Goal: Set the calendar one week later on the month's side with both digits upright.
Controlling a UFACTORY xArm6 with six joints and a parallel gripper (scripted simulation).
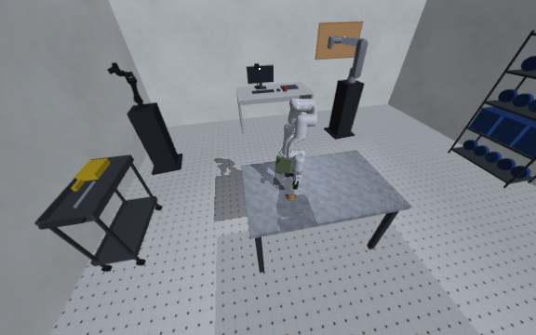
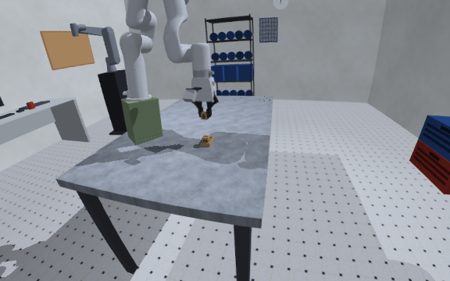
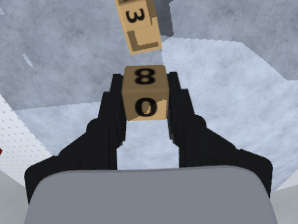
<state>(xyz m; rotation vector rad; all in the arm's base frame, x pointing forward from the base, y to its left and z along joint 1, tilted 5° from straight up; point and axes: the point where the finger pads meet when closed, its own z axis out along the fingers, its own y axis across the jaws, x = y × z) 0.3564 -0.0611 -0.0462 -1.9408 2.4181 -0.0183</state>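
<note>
Now: the tray 130 mm below my hand and 20 mm to the right of it.
</note>
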